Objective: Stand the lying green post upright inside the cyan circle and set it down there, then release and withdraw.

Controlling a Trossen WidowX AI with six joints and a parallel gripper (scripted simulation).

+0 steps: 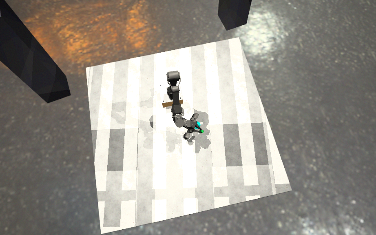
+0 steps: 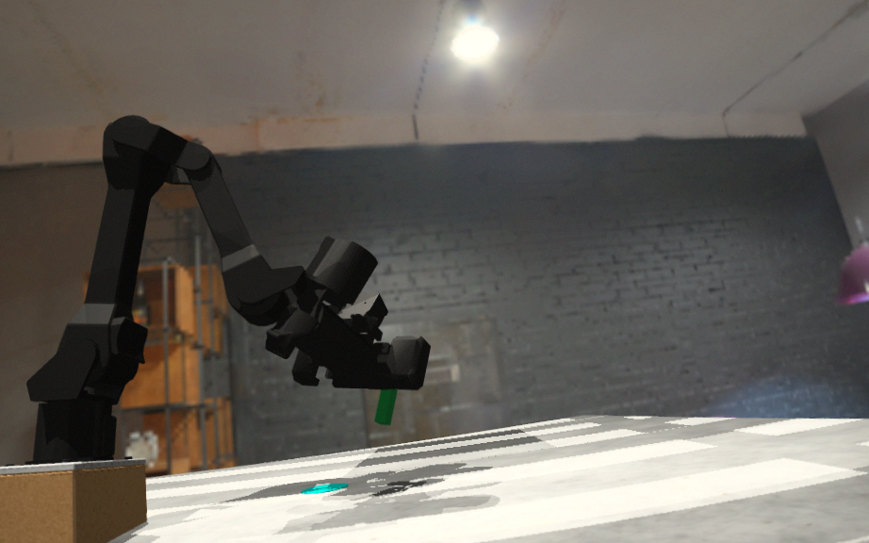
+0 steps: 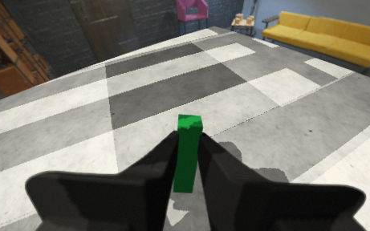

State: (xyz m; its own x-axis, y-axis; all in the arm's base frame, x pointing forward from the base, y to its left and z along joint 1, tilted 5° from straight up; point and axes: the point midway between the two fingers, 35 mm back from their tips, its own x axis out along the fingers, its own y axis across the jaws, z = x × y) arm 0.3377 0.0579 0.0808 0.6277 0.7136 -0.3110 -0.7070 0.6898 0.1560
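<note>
My gripper tip is now 120 mm above the cyan circle and 100 mm past it. From my gripper tip the other things lie so: green post (20 mm below, 10 mm behind).
</note>
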